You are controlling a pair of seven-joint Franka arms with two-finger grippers.
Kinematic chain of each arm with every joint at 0, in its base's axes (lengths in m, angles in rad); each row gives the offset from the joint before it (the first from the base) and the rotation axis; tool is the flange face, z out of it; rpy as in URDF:
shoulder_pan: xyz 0 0 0.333 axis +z
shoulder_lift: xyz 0 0 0 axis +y
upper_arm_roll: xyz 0 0 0.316 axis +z
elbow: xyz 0.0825 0 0 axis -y
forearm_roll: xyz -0.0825 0 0.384 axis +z
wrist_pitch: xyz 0 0 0 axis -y
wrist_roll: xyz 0.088 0 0 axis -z
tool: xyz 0 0 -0.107 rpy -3.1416 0 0
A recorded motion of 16 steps. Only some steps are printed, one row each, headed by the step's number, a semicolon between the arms.
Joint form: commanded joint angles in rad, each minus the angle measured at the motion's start. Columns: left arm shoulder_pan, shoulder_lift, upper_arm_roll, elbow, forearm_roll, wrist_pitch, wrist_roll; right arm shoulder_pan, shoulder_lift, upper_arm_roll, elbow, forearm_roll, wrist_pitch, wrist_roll.
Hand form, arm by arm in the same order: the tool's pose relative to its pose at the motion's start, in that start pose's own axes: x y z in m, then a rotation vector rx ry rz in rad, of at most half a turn. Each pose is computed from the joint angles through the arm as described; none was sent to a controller.
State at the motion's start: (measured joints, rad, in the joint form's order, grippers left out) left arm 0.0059 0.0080 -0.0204 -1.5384 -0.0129 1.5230 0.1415; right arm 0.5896 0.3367 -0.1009 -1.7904 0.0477 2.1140 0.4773
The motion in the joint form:
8: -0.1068 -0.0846 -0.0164 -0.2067 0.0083 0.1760 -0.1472; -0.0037 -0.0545 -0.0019 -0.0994 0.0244 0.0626 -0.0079
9: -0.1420 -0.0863 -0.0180 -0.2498 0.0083 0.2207 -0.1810; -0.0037 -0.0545 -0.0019 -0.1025 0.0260 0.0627 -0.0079
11: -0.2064 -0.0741 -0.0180 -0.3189 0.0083 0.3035 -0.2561; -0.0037 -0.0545 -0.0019 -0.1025 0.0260 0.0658 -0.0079
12: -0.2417 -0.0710 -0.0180 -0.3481 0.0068 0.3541 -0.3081; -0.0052 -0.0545 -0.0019 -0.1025 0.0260 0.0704 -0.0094
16: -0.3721 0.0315 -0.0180 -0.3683 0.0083 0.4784 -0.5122; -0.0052 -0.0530 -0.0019 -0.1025 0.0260 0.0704 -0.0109
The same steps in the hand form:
8: -0.0068 0.0672 0.0377 0.0144 0.0520 -0.0248; -0.0149 0.0131 0.0057 0.0291 0.0048 0.0148
9: -0.0051 0.0868 0.0537 0.0135 0.0552 -0.0219; -0.0156 0.0134 0.0071 0.0289 0.0016 0.0159
11: -0.0012 0.1212 0.0867 0.0105 0.0565 -0.0329; -0.0153 0.0133 0.0068 0.0302 0.0044 0.0159
12: -0.0004 0.1405 0.0982 0.0047 0.0743 -0.0500; -0.0144 0.0139 0.0064 0.0323 0.0086 0.0159
16: 0.0148 0.2158 0.1549 -0.0074 0.0732 -0.1238; -0.0144 0.0139 0.0073 0.0315 0.0073 0.0145

